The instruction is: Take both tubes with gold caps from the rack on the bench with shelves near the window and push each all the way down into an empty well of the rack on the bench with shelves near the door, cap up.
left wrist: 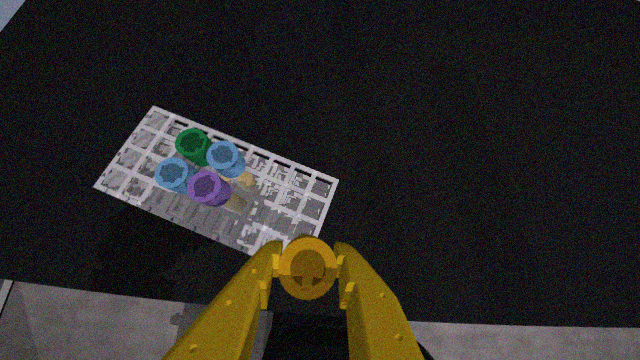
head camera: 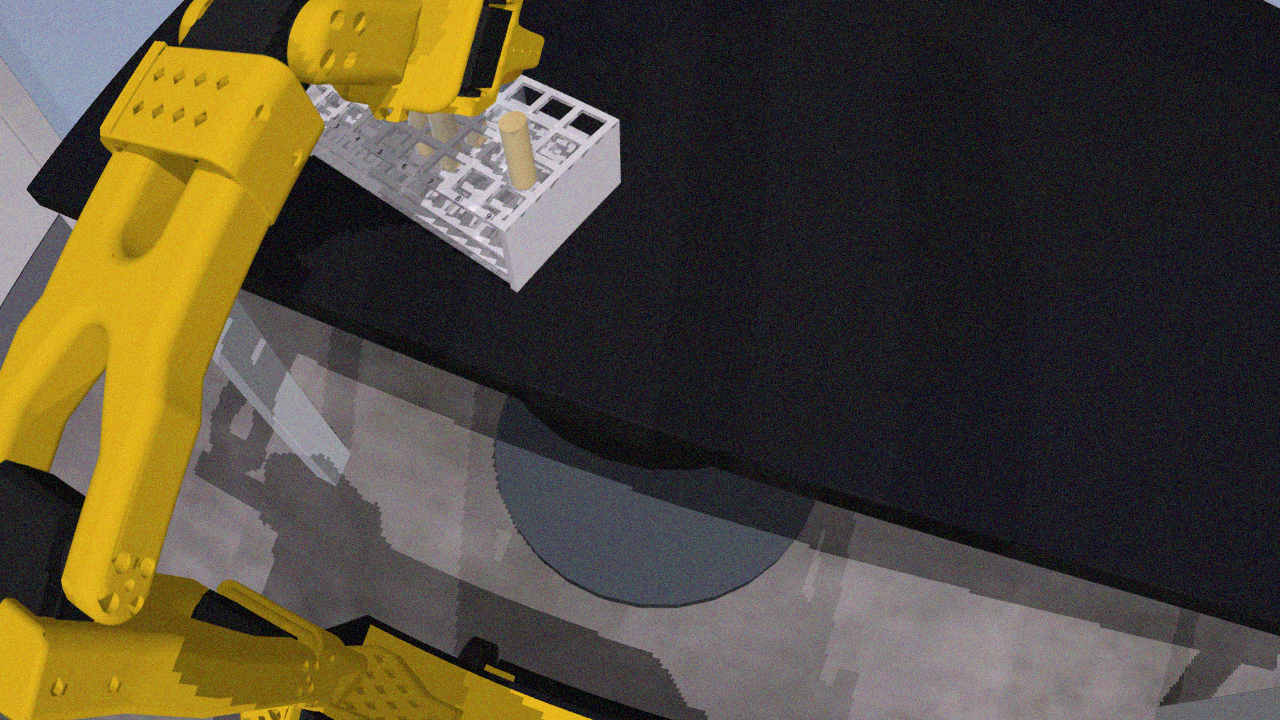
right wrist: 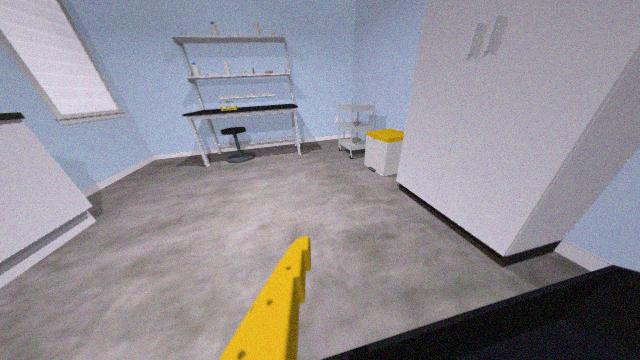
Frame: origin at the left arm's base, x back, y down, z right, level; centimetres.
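Seen in the pictures: left hand, its tool point: [left wrist: 281, 254] [head camera: 482, 43]; right hand, its tool point: [right wrist: 310, 248].
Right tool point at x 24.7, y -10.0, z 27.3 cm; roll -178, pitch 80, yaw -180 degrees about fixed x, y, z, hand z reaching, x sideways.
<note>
Offsets run from my right tool point to a thing's middle. "spot": to the spot under its first point. Level surfaces: height alone.
My left gripper [head camera: 528, 49] [left wrist: 307, 265] is shut on a gold-capped tube, cap up. The gold cap [left wrist: 307, 280] is between the jaws, and its tan contents {spot: dy +1.7, dx -52.7, dz -27.3 cm} [head camera: 517, 152] show below the gripper, over the near right end of the white rack {dy +8.4, dx -57.8, dz -35.8 cm} [head camera: 569, 211] [left wrist: 334, 182]. Whether its tip is inside a well is unclear. The rack holds a green-capped tube {dy +4.9, dx -58.8, dz -35.5 cm} [left wrist: 192, 144], two blue-capped tubes {dy +4.9, dx -58.2, dz -33.4 cm} [left wrist: 223, 155] {dy +4.9, dx -56.7, dz -36.1 cm} [left wrist: 172, 173] and a purple-capped tube {dy +4.9, dx -56.2, dz -34.0 cm} [left wrist: 205, 188]. My right gripper [right wrist: 306, 245] is fully open, one jaw showing. In the right wrist view, a small yellow rack [right wrist: 229, 108] stands on the far bench.
The white rack stands on the black bench top {dy +11.3 cm} [head camera: 895, 268] [left wrist: 450, 150], near its front edge. A round stool seat [head camera: 644, 546] is partly under that edge. The far bench {dy +12.4 cm} [right wrist: 260, 109] has shelves and a stool [right wrist: 233, 131]. A cart [right wrist: 357, 106], yellow-lidded bin [right wrist: 382, 155] and white cabinet [right wrist: 490, 125] stand to the right.
</note>
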